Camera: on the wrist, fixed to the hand. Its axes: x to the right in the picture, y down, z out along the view.
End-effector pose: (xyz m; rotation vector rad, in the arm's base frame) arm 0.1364 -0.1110 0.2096 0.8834 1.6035 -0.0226
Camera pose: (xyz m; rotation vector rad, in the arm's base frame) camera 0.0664 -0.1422 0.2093 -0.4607 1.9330 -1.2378
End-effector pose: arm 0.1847 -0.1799 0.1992 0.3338 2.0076 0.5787
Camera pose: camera 0.1556 -0.2508 0.1988 -1.1046 1.6847 -0.5791
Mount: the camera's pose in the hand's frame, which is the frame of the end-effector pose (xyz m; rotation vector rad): -0.0184 -0.0602 -0.0437 0.1585 0.0108 -1.5803
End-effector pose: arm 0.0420 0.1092 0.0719 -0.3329 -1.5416 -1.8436
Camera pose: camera 0.0263 0.0774 0.0040 -0.9832 1.5193 1.9235
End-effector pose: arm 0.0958 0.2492 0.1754 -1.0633 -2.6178 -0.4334
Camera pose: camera 0.0721 0.1801 0.1985 1.2264 -2.8079 -0.4414
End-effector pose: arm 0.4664 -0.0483 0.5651 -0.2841 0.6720 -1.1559
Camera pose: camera 0.3899 -0.0498 0.5698 -0.7223 0.2560 -2.6881
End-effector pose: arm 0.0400 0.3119 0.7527 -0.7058 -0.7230 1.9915
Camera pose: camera 0.1118 0.3322 0.7702 0.0720 -0.7172 0.5584
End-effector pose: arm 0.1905 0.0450 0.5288 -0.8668 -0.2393 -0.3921
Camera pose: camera 0.1501 -0.0197 0.5364 -0.3520 -0.9252 -1.8065
